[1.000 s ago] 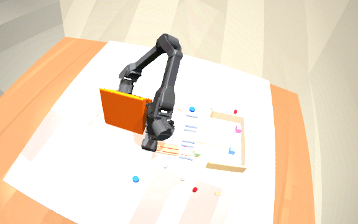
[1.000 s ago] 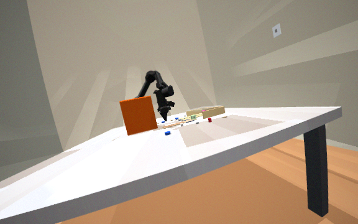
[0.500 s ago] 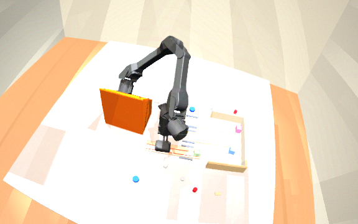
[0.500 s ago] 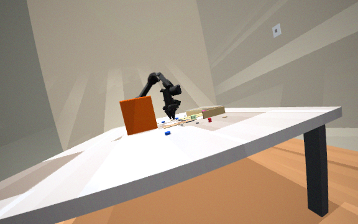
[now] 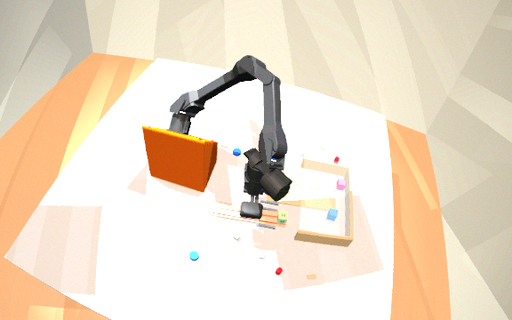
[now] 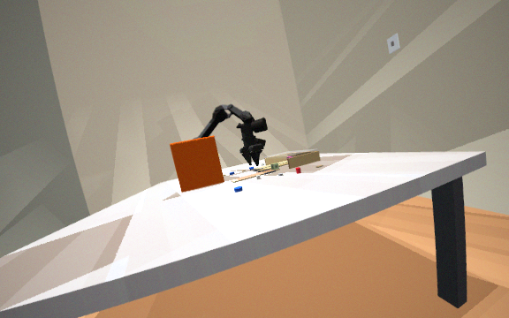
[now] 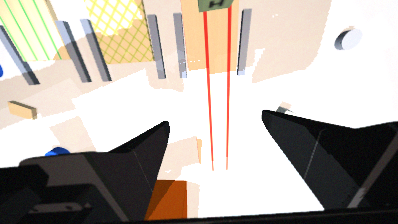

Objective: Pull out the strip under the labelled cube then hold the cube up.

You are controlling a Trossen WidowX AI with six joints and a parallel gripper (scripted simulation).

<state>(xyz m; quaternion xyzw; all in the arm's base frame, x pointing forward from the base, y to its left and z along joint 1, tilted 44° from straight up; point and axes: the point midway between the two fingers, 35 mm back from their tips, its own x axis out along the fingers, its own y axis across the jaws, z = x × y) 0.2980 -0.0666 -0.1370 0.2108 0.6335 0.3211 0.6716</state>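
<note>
My gripper tip is 5 cm above the strip.
</note>
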